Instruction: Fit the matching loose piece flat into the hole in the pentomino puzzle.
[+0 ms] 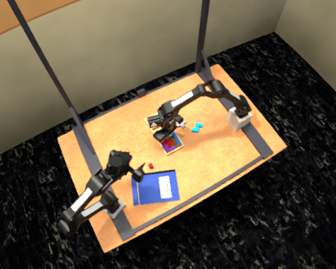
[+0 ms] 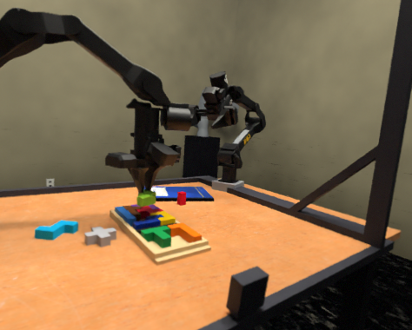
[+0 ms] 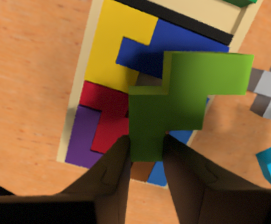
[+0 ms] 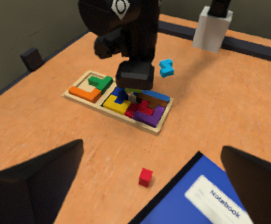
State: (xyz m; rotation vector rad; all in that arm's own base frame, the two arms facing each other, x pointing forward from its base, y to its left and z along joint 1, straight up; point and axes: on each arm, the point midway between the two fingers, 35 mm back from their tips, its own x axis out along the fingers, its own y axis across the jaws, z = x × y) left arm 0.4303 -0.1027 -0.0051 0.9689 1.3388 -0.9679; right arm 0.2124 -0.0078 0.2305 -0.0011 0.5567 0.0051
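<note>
Right now my left hand is 4 cm past the grey cross piece, 12 cm to the right of it and 10 cm above it. Also, from my left hand: red block (8 cm ahead, 18 cm to the right, 9 cm below); cyan piece (4 cm ahead, 19 cm to the left, 10 cm below); lime green piece (2 cm behind, 1 cm to the left, 4 cm below).
</note>
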